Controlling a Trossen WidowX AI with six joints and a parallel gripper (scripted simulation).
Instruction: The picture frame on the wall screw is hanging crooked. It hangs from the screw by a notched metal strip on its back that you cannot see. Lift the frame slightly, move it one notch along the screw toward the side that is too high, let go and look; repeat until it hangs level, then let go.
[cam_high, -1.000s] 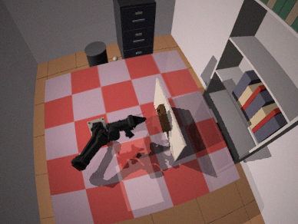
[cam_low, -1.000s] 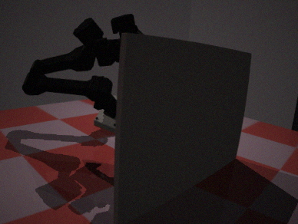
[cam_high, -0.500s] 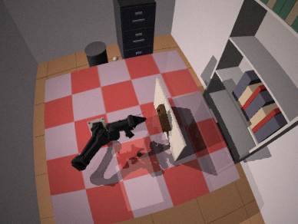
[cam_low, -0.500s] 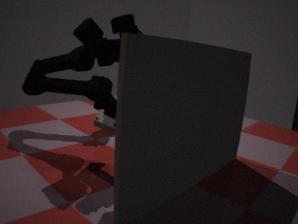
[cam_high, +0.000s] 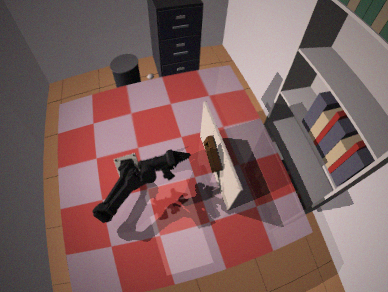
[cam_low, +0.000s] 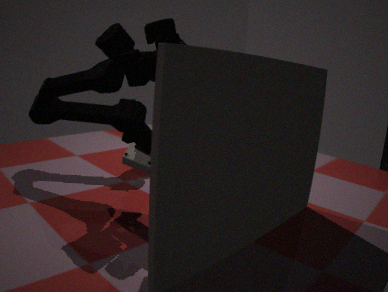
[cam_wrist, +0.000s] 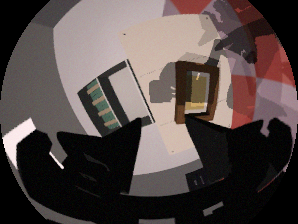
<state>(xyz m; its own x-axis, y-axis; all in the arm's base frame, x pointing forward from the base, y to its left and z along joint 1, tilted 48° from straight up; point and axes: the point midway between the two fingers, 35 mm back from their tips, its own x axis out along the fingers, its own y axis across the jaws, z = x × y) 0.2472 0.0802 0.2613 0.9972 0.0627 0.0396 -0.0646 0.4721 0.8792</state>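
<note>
The brown picture frame lies 13 cm ahead of my gripper tip, 11 cm below it and 3 cm to the left of it. Round my gripper tip: cream wall panel 14 cm ahead, 13 cm below, 1 cm to the left.
</note>
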